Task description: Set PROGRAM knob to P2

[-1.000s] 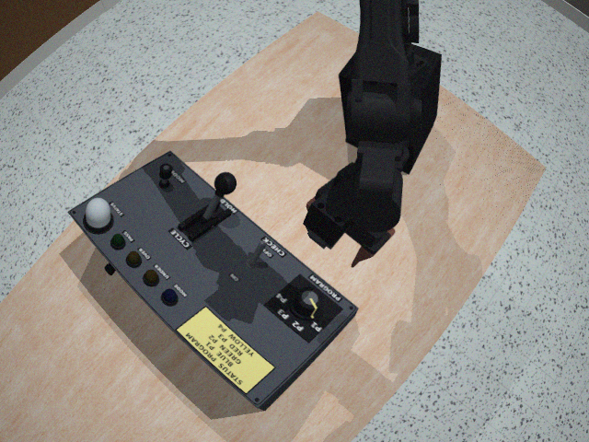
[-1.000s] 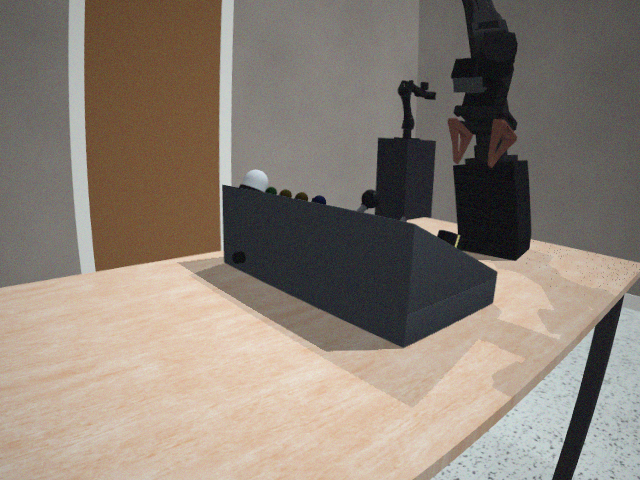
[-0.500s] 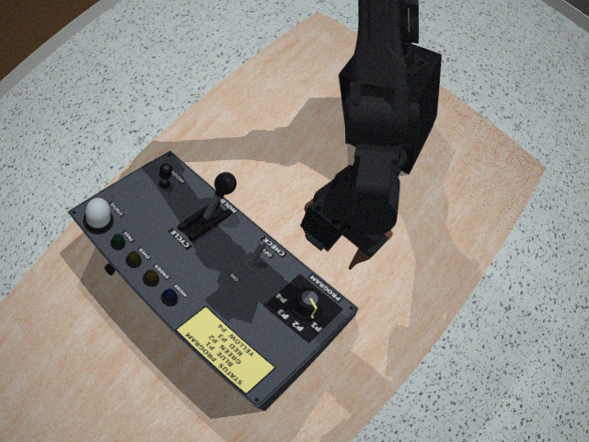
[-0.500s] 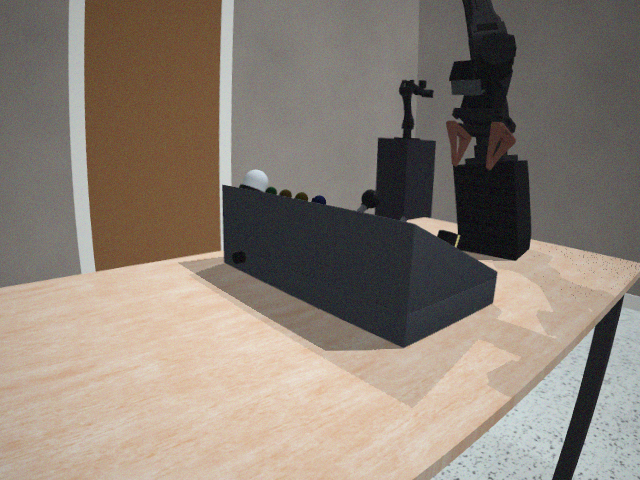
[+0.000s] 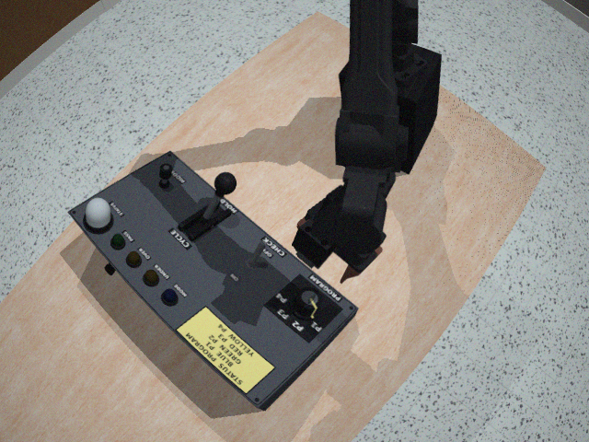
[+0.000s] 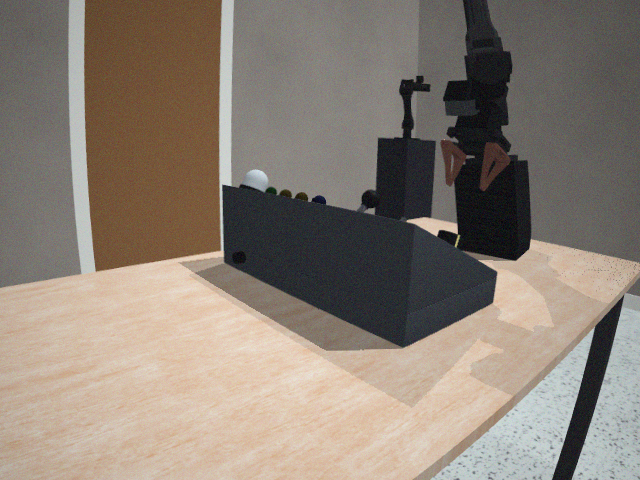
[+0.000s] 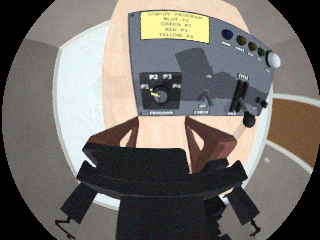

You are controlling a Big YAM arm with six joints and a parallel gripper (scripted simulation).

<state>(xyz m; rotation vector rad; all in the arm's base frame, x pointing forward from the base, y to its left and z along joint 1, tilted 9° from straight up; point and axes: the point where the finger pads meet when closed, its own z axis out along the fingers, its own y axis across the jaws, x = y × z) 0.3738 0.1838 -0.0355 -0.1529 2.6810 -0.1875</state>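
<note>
Now: hand 110 mm to the left of the check toggle, 100 mm above it and 50 mm short of it. From my hand the other things lie so: small knob: 350 mm to the right, 90 mm below, 70 mm ahead; dark grey console: 170 mm to the right, 120 mm below, 90 mm ahead; ball-topped lever: 240 mm to the right, 90 mm below, 40 mm ahead.
</note>
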